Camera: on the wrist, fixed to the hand. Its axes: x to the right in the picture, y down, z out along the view.
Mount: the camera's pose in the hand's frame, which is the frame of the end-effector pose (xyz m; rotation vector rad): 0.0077 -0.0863 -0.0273 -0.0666 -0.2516 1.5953
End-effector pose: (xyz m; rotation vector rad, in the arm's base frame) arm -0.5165 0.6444 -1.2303 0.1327 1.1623 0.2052
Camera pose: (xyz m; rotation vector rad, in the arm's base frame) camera -0.5308 0.5621 -1.2660 0.9874 0.5582 1.5687
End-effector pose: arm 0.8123 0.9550 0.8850 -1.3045 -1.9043 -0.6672
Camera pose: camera 0.7372 0.9084 0.9062 -2.3916 -0.4751 0.2966
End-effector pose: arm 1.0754 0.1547 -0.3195 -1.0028 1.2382 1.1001
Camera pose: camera 1.1546 0.1116 -0.3302 0.3450 1.7418 2.3343
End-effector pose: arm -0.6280 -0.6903 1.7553 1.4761 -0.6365 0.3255
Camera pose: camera -0.5672 -0.6728 1.6901 0.6410 -1.9292 1.3035
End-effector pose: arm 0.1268 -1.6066 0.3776 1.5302 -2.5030 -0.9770
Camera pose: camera 0.2003 -1.6530 0.3511 -0.7745 -2.5780 -0.7982
